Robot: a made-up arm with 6 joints. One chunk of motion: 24 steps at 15 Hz.
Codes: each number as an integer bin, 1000 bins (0 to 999) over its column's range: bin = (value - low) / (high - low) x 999, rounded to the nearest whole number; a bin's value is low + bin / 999 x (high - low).
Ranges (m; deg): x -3..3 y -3..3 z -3..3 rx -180..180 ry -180..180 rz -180..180
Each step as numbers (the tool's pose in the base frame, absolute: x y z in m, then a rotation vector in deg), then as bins.
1 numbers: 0.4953 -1.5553 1.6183 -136.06 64.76 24.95
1 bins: 582 241 769 122 679 569
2 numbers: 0.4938 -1.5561 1.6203 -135.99 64.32 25.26
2 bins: 582 240 769 122 678 570
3 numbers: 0.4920 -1.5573 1.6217 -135.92 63.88 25.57
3 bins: 581 240 770 122 677 570
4 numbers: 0.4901 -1.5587 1.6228 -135.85 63.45 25.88
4 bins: 581 240 770 123 676 571
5 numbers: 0.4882 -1.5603 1.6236 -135.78 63.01 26.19
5 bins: 581 240 770 123 674 572
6 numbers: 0.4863 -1.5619 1.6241 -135.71 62.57 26.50
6 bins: 580 239 770 123 673 573
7 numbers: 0.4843 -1.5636 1.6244 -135.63 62.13 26.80
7 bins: 580 239 770 123 672 574
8 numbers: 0.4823 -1.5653 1.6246 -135.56 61.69 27.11
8 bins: 580 239 770 123 671 575
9 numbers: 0.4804 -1.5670 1.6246 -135.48 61.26 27.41
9 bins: 579 239 770 124 669 576
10 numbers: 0.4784 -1.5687 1.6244 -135.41 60.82 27.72
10 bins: 579 238 770 124 668 576
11 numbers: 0.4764 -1.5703 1.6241 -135.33 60.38 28.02
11 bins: 579 238 770 124 667 577
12 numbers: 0.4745 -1.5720 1.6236 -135.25 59.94 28.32
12 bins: 579 238 770 124 666 578
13 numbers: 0.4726 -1.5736 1.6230 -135.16 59.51 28.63
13 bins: 578 237 770 124 665 579
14 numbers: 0.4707 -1.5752 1.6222 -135.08 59.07 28.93
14 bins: 578 237 770 125 663 580
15 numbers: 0.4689 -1.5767 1.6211 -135.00 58.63 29.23
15 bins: 578 237 769 125 662 581
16 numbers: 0.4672 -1.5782 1.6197 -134.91 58.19 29.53
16 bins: 577 237 769 125 661 581
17 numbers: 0.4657 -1.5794 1.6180 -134.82 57.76 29.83
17 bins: 577 237 769 125 660 582
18 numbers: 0.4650 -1.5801 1.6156 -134.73 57.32 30.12
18 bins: 577 236 768 126 659 583
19 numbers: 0.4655 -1.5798 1.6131 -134.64 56.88 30.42
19 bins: 577 236 768 126 657 584
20 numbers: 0.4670 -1.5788 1.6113 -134.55 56.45 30.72
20 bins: 577 237 768 126 656 585
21 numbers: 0.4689 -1.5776 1.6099 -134.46 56.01 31.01
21 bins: 578 237 768 126 655 586
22 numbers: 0.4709 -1.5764 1.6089 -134.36 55.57 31.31
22 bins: 578 237 767 127 654 586
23 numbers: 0.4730 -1.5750 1.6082 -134.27 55.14 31.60
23 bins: 578 237 767 127 653 587
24 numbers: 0.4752 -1.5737 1.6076 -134.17 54.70 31.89
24 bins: 579 237 767 127 651 588
